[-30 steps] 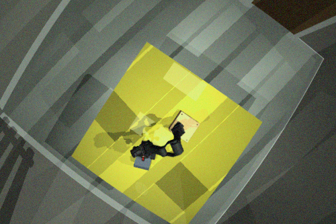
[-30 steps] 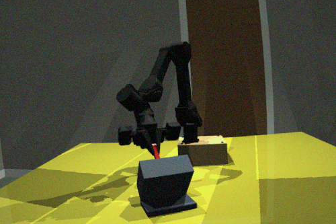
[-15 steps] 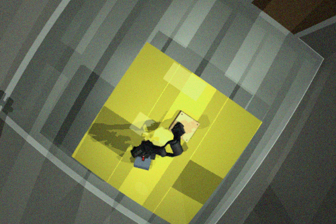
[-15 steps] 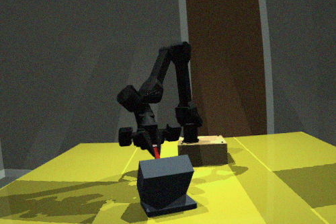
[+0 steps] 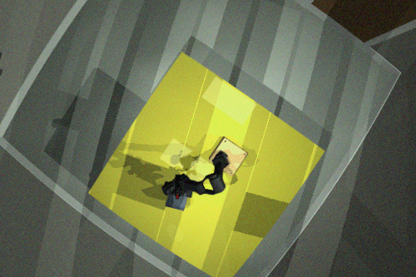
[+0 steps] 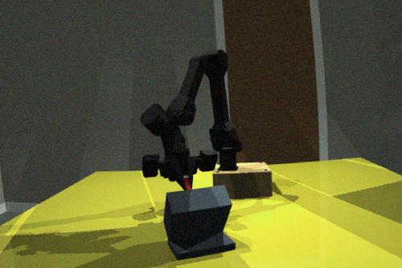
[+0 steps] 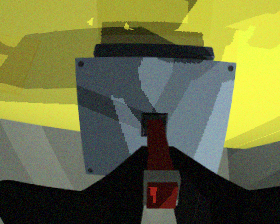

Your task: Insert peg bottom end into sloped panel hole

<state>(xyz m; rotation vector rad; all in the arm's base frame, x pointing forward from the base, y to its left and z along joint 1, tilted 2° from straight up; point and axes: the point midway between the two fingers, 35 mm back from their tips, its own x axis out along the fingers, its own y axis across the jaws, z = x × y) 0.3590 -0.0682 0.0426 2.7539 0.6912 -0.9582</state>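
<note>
The grey sloped panel lies 50 mm ahead of my gripper tip, 40 mm below it and 20 mm to the left of it. The rest, counted from my gripper tip: square-sided peg 10 mm to the right, 10 mm behind, 10 mm above.
</note>
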